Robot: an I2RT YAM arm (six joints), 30 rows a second.
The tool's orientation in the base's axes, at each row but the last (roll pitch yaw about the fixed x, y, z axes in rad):
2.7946, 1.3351, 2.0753
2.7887, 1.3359, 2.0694
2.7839, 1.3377, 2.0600
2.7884, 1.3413, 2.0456
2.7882, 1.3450, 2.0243
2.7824, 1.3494, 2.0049
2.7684, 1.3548, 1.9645
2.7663, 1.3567, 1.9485
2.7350, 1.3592, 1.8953
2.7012, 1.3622, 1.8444
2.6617, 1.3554, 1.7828
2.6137, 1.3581, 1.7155
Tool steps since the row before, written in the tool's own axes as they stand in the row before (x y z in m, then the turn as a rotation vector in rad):
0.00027, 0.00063, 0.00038, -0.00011, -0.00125, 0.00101
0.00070, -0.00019, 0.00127, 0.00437, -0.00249, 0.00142
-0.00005, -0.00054, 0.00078, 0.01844, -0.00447, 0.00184
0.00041, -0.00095, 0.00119, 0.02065, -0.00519, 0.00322
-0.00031, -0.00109, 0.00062, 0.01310, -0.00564, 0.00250
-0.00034, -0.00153, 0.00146, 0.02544, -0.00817, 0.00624
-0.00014, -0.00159, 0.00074, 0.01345, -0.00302, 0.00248
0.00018, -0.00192, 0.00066, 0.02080, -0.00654, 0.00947
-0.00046, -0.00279, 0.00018, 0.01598, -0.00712, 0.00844
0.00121, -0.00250, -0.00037, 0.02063, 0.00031, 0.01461
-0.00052, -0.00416, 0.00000, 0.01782, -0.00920, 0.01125
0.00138, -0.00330, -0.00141, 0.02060, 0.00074, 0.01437
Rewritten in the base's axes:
0.00067, 0.00028, -0.00030, -0.00007, -0.00159, -0.00021
0.00074, -0.00081, -0.00097, -0.00109, -0.00186, -0.00476
0.00022, -0.00091, -0.00016, -0.00363, -0.00073, -0.01870
0.00017, -0.00139, -0.00073, -0.00334, -0.00171, -0.02120
-0.00029, -0.00126, 0.00009, -0.00343, -0.00307, -0.01373
-0.00002, -0.00214, -0.00009, -0.00372, -0.00494, -0.02673
-0.00063, -0.00164, -0.00014, -0.00159, -0.00115, -0.01387
-0.00097, -0.00173, -0.00046, -0.00002, -0.00704, -0.02271
-0.00194, -0.00206, 0.00018, -0.00081, -0.00763, -0.01784
-0.00220, -0.00110, -0.00134, 0.00857, -0.00645, -0.02289
-0.00319, -0.00272, 0.00010, -0.00078, -0.01049, -0.02045
-0.00350, -0.00065, -0.00144, 0.00887, -0.00621, -0.02268

